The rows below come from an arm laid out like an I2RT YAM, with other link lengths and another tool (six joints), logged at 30 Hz.
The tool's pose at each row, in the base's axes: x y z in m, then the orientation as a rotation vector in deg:
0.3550, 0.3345, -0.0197, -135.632, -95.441, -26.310
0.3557, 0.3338, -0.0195, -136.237, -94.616, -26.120
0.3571, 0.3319, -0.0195, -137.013, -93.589, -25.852
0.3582, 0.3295, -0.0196, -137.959, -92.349, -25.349
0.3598, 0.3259, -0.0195, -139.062, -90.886, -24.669
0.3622, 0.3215, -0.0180, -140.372, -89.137, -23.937
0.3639, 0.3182, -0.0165, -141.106, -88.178, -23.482
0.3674, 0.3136, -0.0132, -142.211, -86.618, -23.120
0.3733, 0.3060, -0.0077, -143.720, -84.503, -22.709
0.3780, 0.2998, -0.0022, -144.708, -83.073, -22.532
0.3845, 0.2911, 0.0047, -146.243, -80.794, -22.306
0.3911, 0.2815, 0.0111, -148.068, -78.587, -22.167
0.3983, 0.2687, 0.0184, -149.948, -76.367, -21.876
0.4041, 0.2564, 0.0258, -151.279, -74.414, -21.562
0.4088, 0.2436, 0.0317, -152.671, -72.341, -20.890
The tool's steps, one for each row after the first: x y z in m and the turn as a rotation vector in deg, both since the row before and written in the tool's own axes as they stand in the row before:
-0.0003, 0.0009, -0.0003, -0.052, -0.105, 0.696
-0.0012, 0.0020, -0.0005, -0.072, -0.162, 0.874
-0.0017, 0.0019, -0.0006, -0.016, -0.293, 1.073
-0.0025, 0.0028, -0.0011, 0.017, -0.390, 1.267
-0.0023, 0.0039, -0.0025, -0.035, -0.438, 1.501
-0.0016, 0.0029, -0.0023, -0.016, -0.281, 0.830
-0.0013, 0.0051, -0.0041, -0.152, -0.233, 1.291
-0.0019, 0.0085, -0.0068, -0.278, -0.298, 1.739
-0.0011, 0.0069, -0.0065, -0.227, -0.144, 1.155
-0.0017, 0.0097, -0.0083, -0.385, -0.199, 1.820
-0.0022, 0.0104, -0.0080, -0.704, -0.332, 1.816
-0.0038, 0.0127, -0.0096, -0.717, -0.455, 1.832
-0.0039, 0.0116, -0.0096, -0.381, -0.298, 1.541
-0.0051, 0.0112, -0.0083, -0.283, -0.505, 1.648

